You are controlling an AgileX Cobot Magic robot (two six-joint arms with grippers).
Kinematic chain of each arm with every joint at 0, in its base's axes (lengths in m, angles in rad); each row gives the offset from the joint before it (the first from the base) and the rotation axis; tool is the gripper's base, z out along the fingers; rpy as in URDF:
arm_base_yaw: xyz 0 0 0.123 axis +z
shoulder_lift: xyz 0 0 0 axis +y
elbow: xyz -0.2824 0 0.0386 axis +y
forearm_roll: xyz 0.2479 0 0.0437 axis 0.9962 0 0.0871
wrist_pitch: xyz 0 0 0 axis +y
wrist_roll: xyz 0.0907 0 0.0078 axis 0.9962 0 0.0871
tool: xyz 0 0 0 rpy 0 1.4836 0
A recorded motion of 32 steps. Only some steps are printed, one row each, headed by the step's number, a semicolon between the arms.
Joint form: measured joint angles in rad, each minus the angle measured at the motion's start. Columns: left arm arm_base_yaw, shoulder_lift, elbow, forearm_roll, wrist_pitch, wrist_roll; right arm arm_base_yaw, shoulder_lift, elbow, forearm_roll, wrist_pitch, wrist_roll.
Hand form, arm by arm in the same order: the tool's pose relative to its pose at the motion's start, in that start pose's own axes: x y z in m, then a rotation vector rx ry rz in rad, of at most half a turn. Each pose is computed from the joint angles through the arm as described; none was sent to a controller.
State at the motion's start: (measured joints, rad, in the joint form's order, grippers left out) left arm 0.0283 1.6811 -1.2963 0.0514 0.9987 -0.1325; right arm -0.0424 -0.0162 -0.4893 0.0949 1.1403 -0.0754
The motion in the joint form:
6: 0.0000 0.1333 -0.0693 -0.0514 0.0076 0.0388; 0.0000 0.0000 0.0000 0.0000 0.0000 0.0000
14: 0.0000 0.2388 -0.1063 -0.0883 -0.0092 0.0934; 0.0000 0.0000 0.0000 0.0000 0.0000 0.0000
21: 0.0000 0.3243 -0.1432 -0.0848 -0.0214 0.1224; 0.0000 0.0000 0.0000 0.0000 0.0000 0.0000
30: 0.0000 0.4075 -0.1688 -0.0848 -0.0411 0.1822; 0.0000 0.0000 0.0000 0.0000 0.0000 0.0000
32: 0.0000 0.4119 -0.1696 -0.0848 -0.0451 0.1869; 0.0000 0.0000 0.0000 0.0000 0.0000 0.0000
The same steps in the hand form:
6: -0.0164 -0.0072 0.0347 0.0358 0.0761 0.0125; 0.0000 0.0000 0.0000 0.0000 0.0000 0.0000
14: -0.0246 -0.0123 0.0679 0.0636 0.1293 0.0460; 0.0000 0.0000 0.0000 0.0000 0.0000 0.0000
21: -0.0308 -0.0139 0.0948 0.0599 0.1645 0.0769; 0.0000 0.0000 0.0000 0.0000 0.0000 0.0000
30: -0.0329 -0.0153 0.1237 0.0630 0.2006 0.1362; 0.0000 0.0000 0.0000 0.0000 0.0000 0.0000
32: -0.0331 -0.0154 0.1253 0.0634 0.2001 0.1408; 0.0000 0.0000 0.0000 0.0000 0.0000 0.0000

